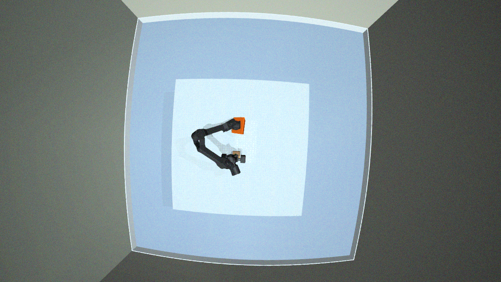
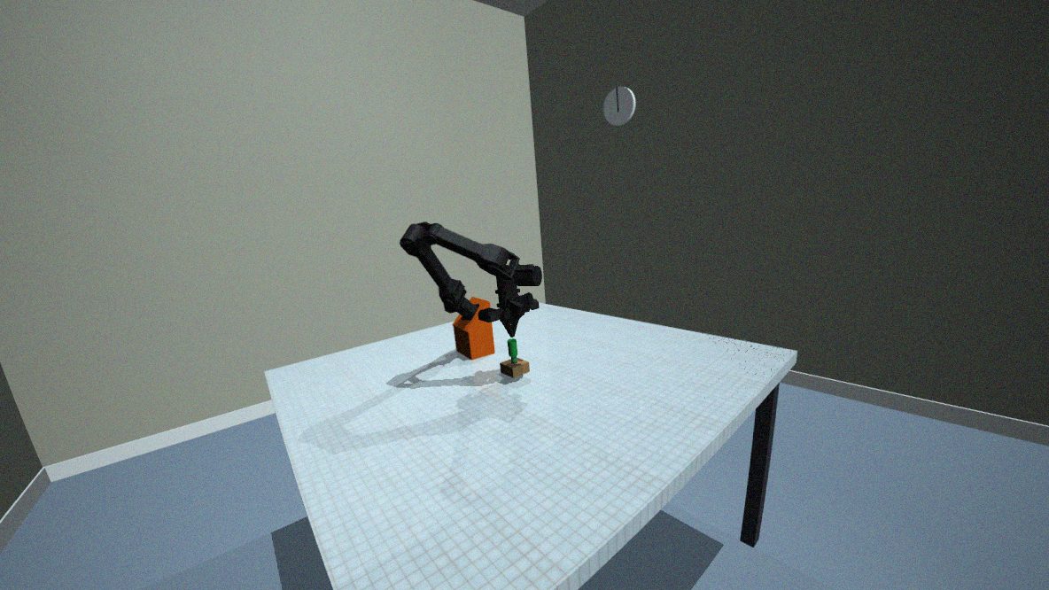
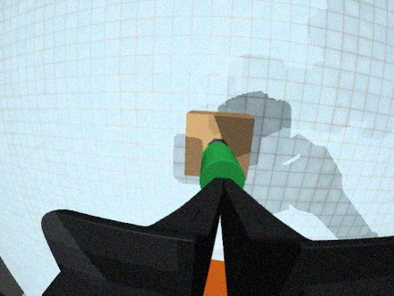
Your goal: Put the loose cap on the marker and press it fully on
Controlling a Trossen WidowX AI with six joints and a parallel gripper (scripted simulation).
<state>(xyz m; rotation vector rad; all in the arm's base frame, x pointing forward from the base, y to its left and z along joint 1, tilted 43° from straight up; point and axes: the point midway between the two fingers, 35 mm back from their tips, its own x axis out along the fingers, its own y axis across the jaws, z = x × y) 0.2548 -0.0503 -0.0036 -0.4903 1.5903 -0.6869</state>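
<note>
The green cap lies 40 mm below my gripper tip and 10 mm behind it. The rest, counted from my gripper tip: holder block 100 mm below, 10 mm behind.
</note>
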